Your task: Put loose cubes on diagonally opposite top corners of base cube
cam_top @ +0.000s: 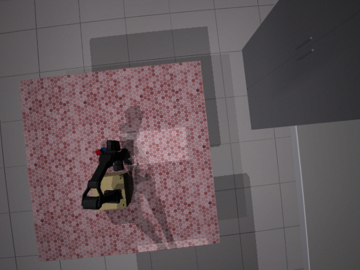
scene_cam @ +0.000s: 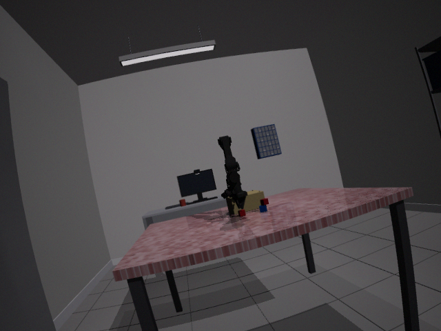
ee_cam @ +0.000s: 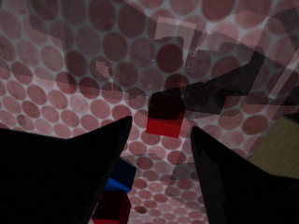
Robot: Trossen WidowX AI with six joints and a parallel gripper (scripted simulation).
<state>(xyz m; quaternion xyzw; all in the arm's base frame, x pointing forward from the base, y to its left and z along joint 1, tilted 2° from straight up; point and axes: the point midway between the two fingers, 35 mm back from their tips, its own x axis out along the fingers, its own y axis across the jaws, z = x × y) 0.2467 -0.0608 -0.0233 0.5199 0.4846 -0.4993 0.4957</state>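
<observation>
Right now the blue cube is 110 mm to the left of my gripper tip, 50 mm ahead of it and 20 mm below it.
</observation>
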